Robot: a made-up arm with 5 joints. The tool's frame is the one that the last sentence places.
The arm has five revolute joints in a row. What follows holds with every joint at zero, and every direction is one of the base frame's.
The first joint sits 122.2 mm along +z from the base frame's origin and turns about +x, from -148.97 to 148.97 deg.
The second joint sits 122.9 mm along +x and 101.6 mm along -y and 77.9 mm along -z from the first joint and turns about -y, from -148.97 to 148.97 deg.
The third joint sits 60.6 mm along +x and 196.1 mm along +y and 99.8 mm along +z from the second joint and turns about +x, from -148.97 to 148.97 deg.
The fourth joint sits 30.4 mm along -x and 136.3 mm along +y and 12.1 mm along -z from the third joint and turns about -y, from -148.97 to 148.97 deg.
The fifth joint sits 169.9 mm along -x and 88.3 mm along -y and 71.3 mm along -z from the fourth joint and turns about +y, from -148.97 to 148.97 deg.
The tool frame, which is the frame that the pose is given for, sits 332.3 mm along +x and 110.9 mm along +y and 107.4 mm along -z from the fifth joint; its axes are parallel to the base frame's.
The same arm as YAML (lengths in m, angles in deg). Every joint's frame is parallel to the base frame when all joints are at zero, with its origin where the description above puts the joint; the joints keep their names.
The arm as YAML. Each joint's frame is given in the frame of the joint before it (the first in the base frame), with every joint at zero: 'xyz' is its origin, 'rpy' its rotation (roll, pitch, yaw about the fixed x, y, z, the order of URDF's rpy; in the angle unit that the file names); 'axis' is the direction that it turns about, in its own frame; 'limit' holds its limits. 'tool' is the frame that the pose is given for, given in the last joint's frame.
units:
  length: m
  angle: deg
joints:
  - name: joint 1
    type: revolute
    origin:
      xyz: [0.0, 0.0, 0.1222]
      rpy: [0.0, 0.0, 0.0]
    axis: [1.0, 0.0, 0.0]
    limit:
      lower: -148.97
      upper: 148.97
  - name: joint 2
    type: revolute
    origin:
      xyz: [0.1229, -0.1016, -0.0779]
      rpy: [0.0, 0.0, 0.0]
    axis: [0.0, -1.0, 0.0]
    limit:
      lower: -148.97
      upper: 148.97
  - name: joint 3
    type: revolute
    origin:
      xyz: [0.0606, 0.1961, 0.0998]
      rpy: [0.0, 0.0, 0.0]
    axis: [1.0, 0.0, 0.0]
    limit:
      lower: -148.97
      upper: 148.97
  - name: joint 4
    type: revolute
    origin:
      xyz: [-0.0304, 0.1363, -0.0121]
      rpy: [0.0, 0.0, 0.0]
    axis: [0.0, -1.0, 0.0]
    limit:
      lower: -148.97
      upper: 148.97
  - name: joint 5
    type: revolute
    origin:
      xyz: [-0.1699, -0.0883, -0.0713]
      rpy: [0.0, 0.0, 0.0]
    axis: [0.0, 1.0, 0.0]
    limit:
      lower: -148.97
      upper: 148.97
tool:
  origin:
    xyz: [0.3323, 0.1109, -0.1074]
    rpy: [0.0, 0.0, 0.0]

